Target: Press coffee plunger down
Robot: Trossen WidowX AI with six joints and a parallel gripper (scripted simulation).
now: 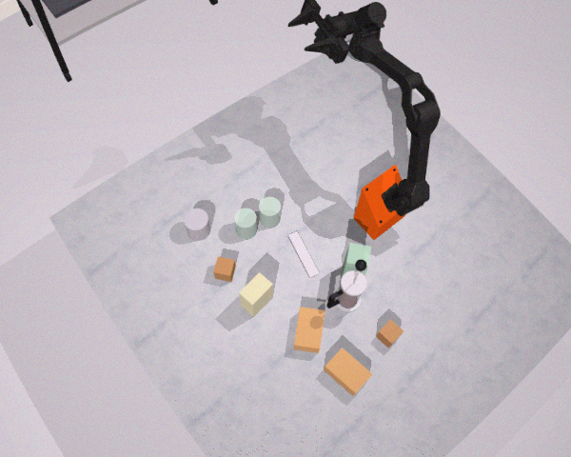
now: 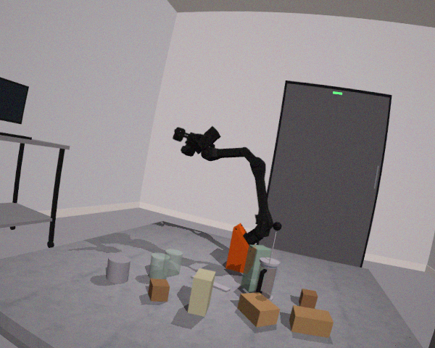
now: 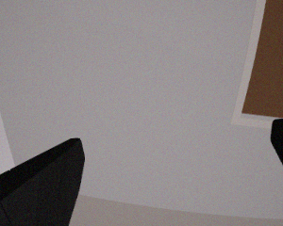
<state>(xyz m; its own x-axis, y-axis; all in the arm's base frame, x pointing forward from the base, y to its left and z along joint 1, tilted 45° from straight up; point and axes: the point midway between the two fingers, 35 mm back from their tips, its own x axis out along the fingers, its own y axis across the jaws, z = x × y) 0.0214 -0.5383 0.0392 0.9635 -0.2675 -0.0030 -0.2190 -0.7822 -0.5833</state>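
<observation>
My gripper tip is 47 cm to the right of the coffee press, 41 cm above it and 21 cm short of it. From my gripper tip the other things lie so: pale green box 46 cm below, 43 cm to the left, 14 cm ahead; cream box 48 cm below, 40 cm ahead, 31 cm to the left; grey flat bar 53 cm below, 29 cm to the left, 20 cm ahead.
</observation>
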